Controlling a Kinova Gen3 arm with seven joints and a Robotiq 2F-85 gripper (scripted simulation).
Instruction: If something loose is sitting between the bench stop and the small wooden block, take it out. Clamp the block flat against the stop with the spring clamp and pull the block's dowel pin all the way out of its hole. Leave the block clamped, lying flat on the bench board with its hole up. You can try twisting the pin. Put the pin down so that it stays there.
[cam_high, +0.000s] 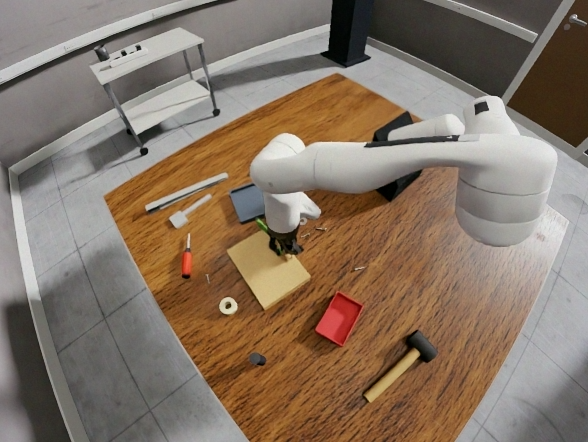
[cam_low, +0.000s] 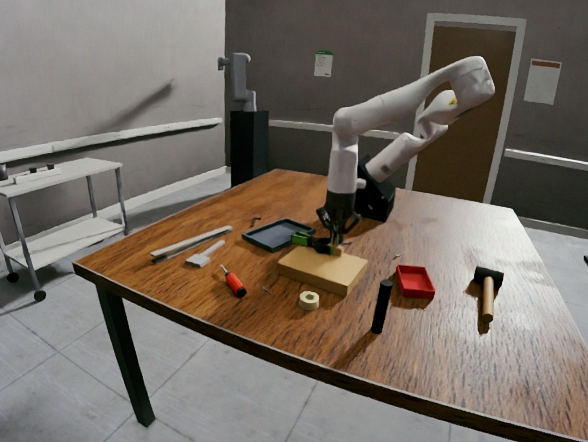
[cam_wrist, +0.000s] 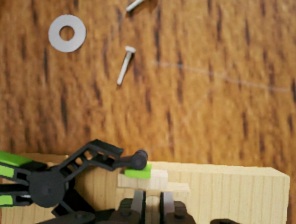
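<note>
My hand is 20 mm above the pale dowel pin. Also, from my hand: wooden block: 40 mm below; bench board: 50 mm below, 50 mm ahead, 10 mm to the right; red bin: 230 mm to the left, 70 mm below.
</note>
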